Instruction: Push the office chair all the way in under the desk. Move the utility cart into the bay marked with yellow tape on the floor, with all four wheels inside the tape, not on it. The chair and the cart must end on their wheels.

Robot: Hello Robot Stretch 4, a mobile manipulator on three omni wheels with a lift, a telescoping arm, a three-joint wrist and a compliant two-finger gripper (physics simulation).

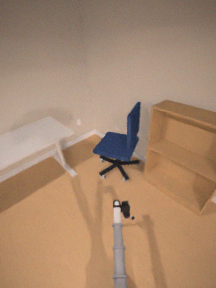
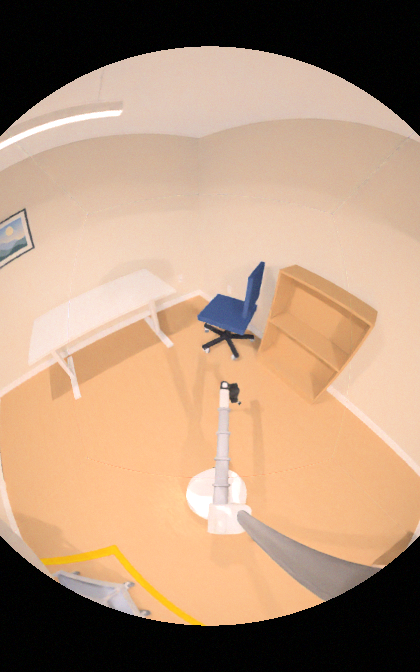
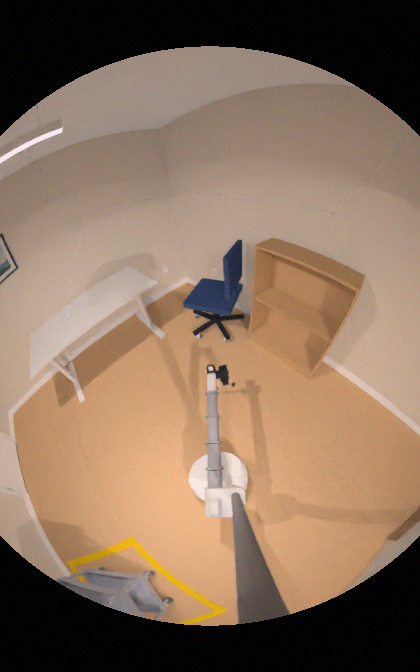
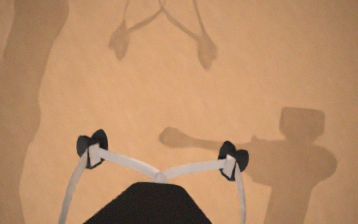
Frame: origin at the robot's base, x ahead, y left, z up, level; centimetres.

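Seen in the pictures: gripper, between the fingertips: (image 1: 125,220) (image 4: 164,148).
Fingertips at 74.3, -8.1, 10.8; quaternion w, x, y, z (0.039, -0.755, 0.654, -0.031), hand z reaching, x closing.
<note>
A point is followed by its place in that frame, as x, y, z.
The blue office chair (image 1: 116,145) @(156.7, -3.9, 44.3) (image 2: 225,312) (image 3: 212,295) stands upright on its wheels between desk and bookcase, seat towards the desk, backrest on the bookcase side. It is apart from the white desk (image 1: 37,137) @(147.7, 92.0, 69.3) (image 2: 100,310) (image 3: 90,310). The grey utility cart (image 2: 87,589) (image 3: 106,581) appears upright at the lower left. Its visible wheels are inside the yellow tape (image 2: 114,551) (image 3: 132,543); the rest is cut off, so not every wheel can be judged. My gripper (image 4: 164,148) @(74.3, -8.1, 10.8) is open and empty above the floor, short of the chair's base.
A wooden bookcase (image 1: 182,159) @(111.6, -69.9, 55.3) (image 2: 310,337) (image 3: 299,311) stands close to the right of the chair, against the wall. The room's corner is behind the chair. My white base (image 2: 197,495) (image 3: 199,477) stands between the chair and the taped bay. A brown edge shows at the far lower right.
</note>
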